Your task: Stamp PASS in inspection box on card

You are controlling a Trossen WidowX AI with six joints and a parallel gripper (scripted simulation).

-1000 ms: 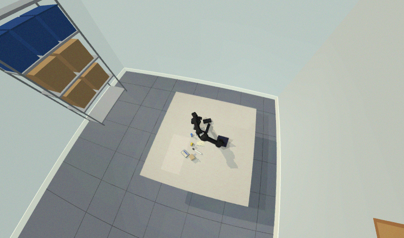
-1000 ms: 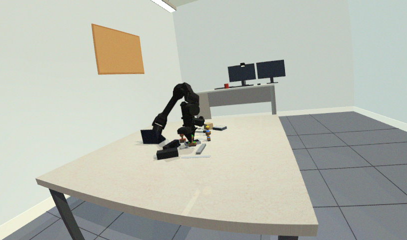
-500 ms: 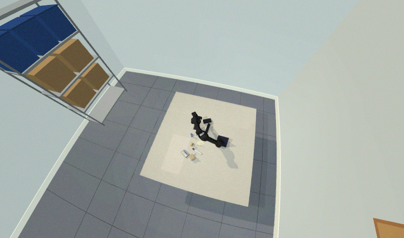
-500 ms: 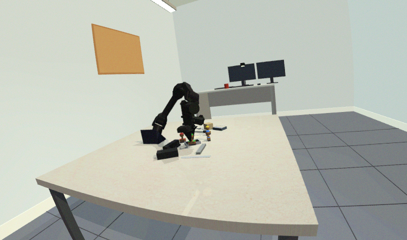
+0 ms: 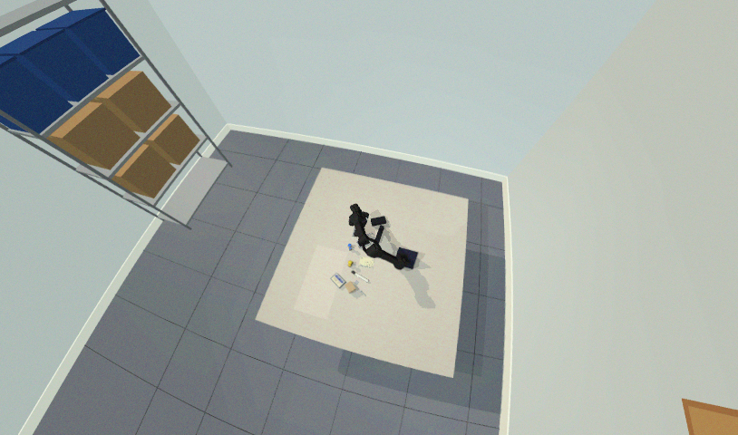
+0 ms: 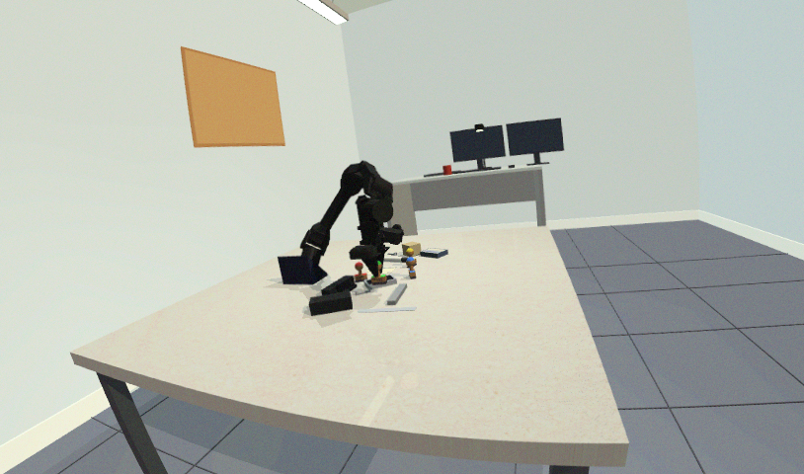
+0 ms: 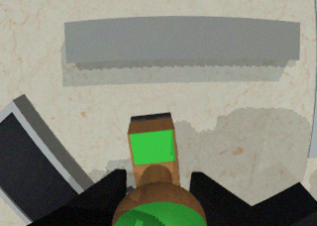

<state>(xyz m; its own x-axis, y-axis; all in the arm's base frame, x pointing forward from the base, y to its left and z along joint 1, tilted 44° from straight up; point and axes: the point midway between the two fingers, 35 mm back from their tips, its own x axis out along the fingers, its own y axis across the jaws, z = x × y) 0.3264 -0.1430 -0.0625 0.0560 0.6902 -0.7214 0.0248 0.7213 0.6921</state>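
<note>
My gripper tip is now 8 cm to the right of the ink pad, 5 cm above it and 3 cm past it. The rest, counted from my gripper tip: blue-knobbed stamp 14 cm to the left, 5 cm ahead, 4 cm below; then ruler 11 cm to the right, 6 cm below, 5 cm ahead; then grey block 6 cm ahead, 5 cm below, 2 cm to the right.
</note>
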